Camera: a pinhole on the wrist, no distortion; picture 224 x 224 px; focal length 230.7 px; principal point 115.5 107.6 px. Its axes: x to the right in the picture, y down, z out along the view. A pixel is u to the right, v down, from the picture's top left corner.
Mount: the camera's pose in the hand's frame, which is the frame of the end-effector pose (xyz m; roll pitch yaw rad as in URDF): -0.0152 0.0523 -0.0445 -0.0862 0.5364 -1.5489
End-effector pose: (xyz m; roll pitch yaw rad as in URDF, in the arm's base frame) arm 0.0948 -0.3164 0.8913 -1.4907 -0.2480 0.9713
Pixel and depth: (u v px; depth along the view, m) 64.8 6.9 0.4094
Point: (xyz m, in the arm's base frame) -0.3011 -0.2630 0.9683
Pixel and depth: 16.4 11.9 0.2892
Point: -0.1942 -0.2519 0.8816
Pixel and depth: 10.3 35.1 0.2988
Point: -0.1895 -0.2220 0.8822
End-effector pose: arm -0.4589 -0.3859 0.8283 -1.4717 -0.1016 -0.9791
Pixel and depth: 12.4 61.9 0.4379
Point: -0.1362 -0.0878 0.8722
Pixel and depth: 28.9 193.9 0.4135
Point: -0.0535 -0.3182 0.8970
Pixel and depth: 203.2 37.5 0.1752
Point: -0.4382 -0.2994 0.9270
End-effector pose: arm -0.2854 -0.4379 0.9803 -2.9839 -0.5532 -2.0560
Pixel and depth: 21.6 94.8 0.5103
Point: -0.3107 -0.7177 0.5647
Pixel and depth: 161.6 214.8 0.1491
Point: -0.2787 -0.5403 0.9696
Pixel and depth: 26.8 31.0 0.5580
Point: -0.2302 -0.6445 0.4419
